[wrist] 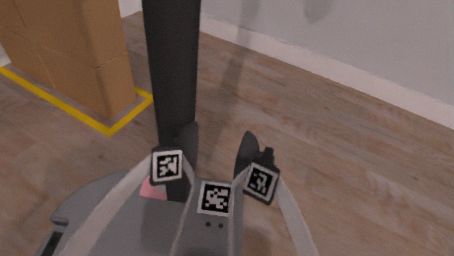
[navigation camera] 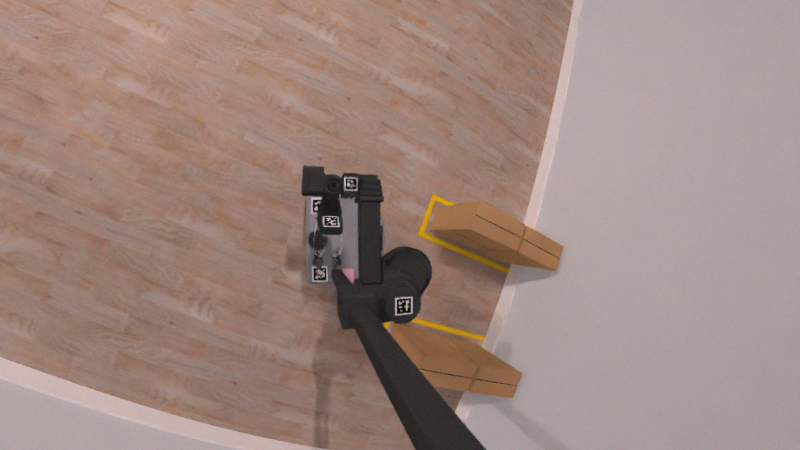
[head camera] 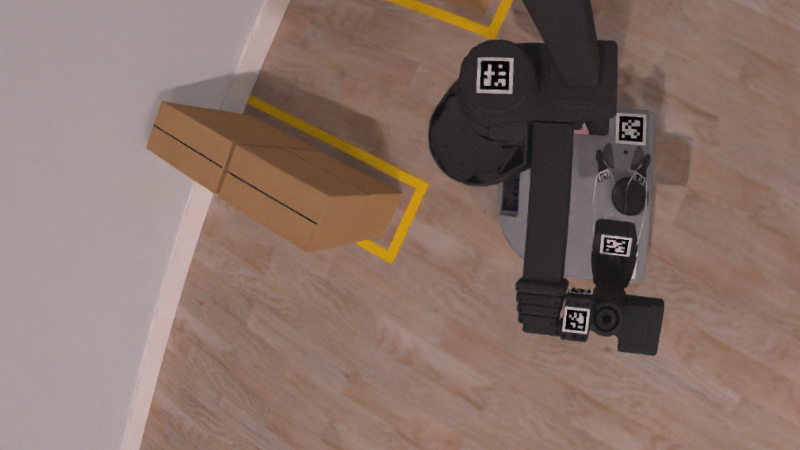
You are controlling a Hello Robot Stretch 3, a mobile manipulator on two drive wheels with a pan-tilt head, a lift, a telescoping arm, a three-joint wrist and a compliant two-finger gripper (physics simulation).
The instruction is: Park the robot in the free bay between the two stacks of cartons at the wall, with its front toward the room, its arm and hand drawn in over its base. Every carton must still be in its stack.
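Pixels of known places: gripper, fingertip midpoint: [navigation camera: 326, 268] [head camera: 623, 146]; robot's base at its link origin: [navigation camera: 317, 238].
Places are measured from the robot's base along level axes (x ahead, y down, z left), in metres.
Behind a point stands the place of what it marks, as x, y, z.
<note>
One carton stack [head camera: 279, 179] {-0.650, -0.360, -0.011} [navigation camera: 495, 229] {-0.651, -0.360, -0.035} stands at the wall. The other stack [head camera: 472, 4] [navigation camera: 447, 366] shows in part. A stack [wrist: 75, 55] also shows in the wrist view. The cartons in sight stand stacked. The bay floor [head camera: 318, 61] {-0.796, 0.000, 0.304} [navigation camera: 464, 297] {-0.732, 0.000, 0.325} lies between them. My base [head camera: 584, 195] {-0.088, -0.160, -0.006} [navigation camera: 349, 235] {-0.119, -0.159, -0.016} [wrist: 135, 225] is outside the bay on its room side, its long side at a slant to the bay lines. The arm is drawn in. My gripper [head camera: 624, 153] {-0.016, -0.373, 0.078} [navigation camera: 327, 261] {-0.016, -0.373, 0.078} [wrist: 218, 143] {-0.016, -0.373, 0.078} is open and empty over the base. The wrist housing overhangs one end of the base.
Yellow floor outlines [head camera: 404, 223] {-0.524, -0.002, -0.107} [navigation camera: 464, 252] {-0.728, -0.002, 0.086} [wrist: 60, 104] frame the stacks. The mast and its foot are close to the corner of the other outline [head camera: 447, 16] {-0.443, -0.001, 0.408} [navigation camera: 447, 329] {-0.633, -0.001, 0.485}. The white baseboard [head camera: 184, 251] {-1.210, -0.046, -0.247} [navigation camera: 551, 151] {-1.311, -0.079, -0.492} [wrist: 300, 52] runs along the walls.
</note>
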